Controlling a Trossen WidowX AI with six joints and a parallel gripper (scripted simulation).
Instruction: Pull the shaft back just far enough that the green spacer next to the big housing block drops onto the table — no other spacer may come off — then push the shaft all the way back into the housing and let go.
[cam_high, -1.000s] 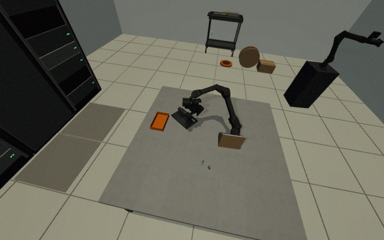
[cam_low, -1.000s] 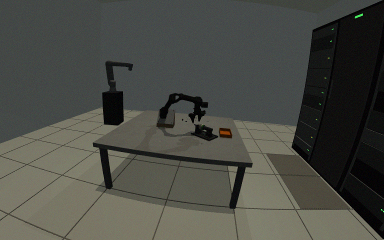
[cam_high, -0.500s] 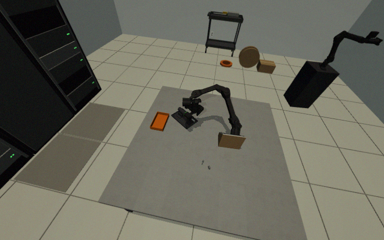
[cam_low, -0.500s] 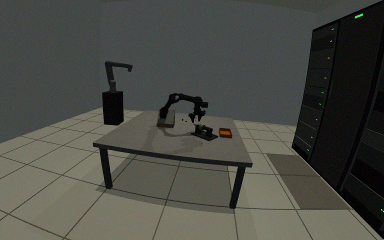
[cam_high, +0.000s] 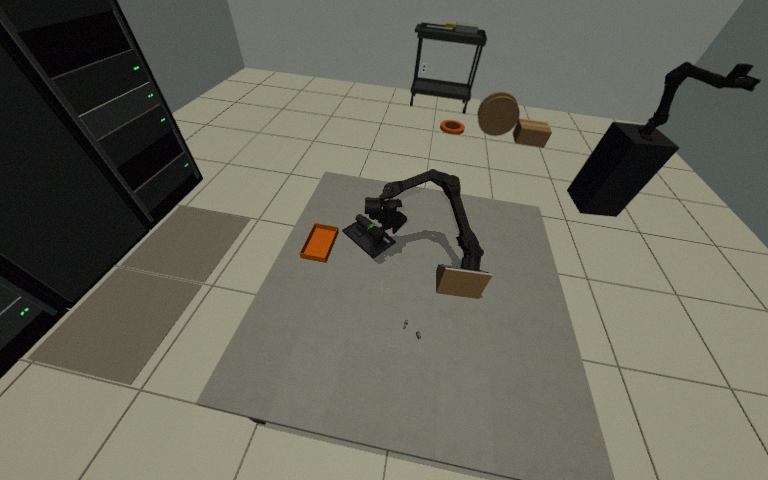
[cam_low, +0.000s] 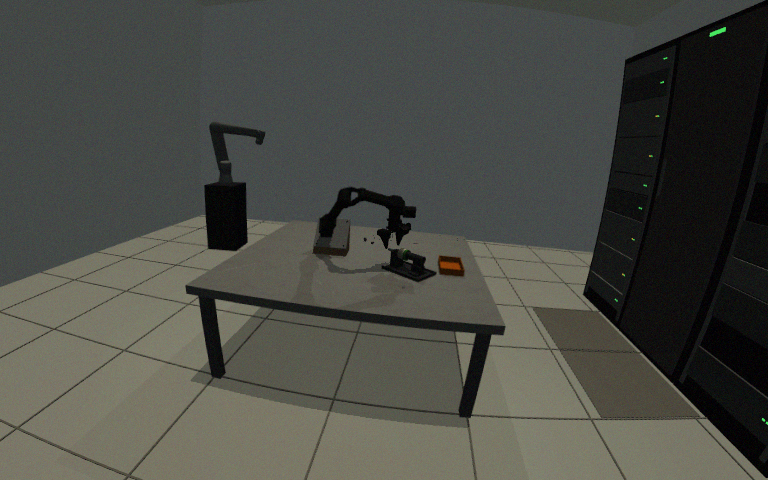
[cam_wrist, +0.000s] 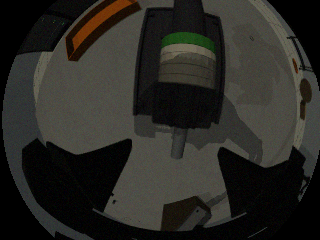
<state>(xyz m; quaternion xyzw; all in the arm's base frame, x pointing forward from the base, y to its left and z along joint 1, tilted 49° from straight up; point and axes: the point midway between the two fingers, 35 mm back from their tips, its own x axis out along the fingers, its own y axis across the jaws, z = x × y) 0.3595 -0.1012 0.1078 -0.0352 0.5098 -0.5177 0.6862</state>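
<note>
Now: the pale spacer 4 cm ahead of my gripper tip, 4 cm to the right of it and 2 cm below it. From my gripper tip the other things lie so: orange tray (31 cm ahead, 1 cm to the right, 9 cm below); then grey shaft (5 cm ahead, 5 cm to the right, 2 cm below).
</note>
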